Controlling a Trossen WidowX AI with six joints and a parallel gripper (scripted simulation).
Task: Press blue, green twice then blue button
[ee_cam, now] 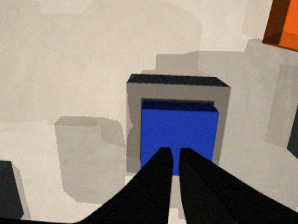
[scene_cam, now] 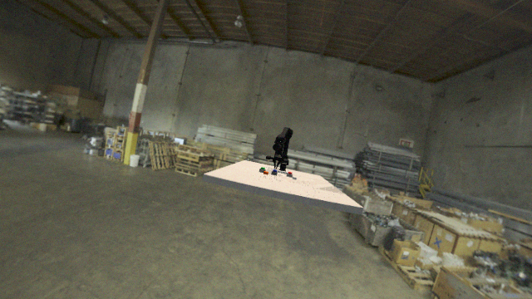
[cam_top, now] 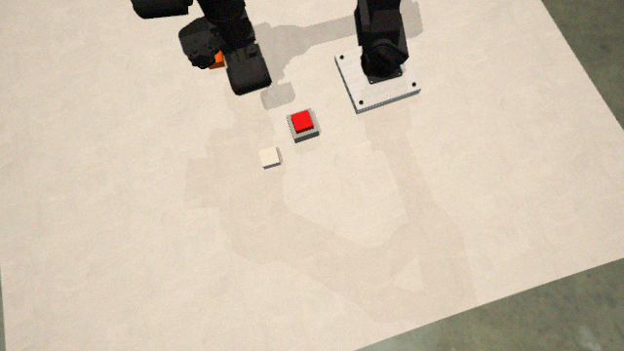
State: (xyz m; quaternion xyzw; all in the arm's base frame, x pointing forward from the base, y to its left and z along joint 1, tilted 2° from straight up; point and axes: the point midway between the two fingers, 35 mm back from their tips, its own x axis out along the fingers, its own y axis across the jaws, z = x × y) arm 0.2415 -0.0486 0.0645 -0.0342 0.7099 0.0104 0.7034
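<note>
My gripper tip is 1 cm above the blue button. Round my gripper tip: orange block (7 cm ahead, 6 cm to the right, 3 cm below); red button (13 cm to the left, 7 cm behind, 1 cm below); white block (17 cm to the left, 3 cm below, 1 cm ahead).
</note>
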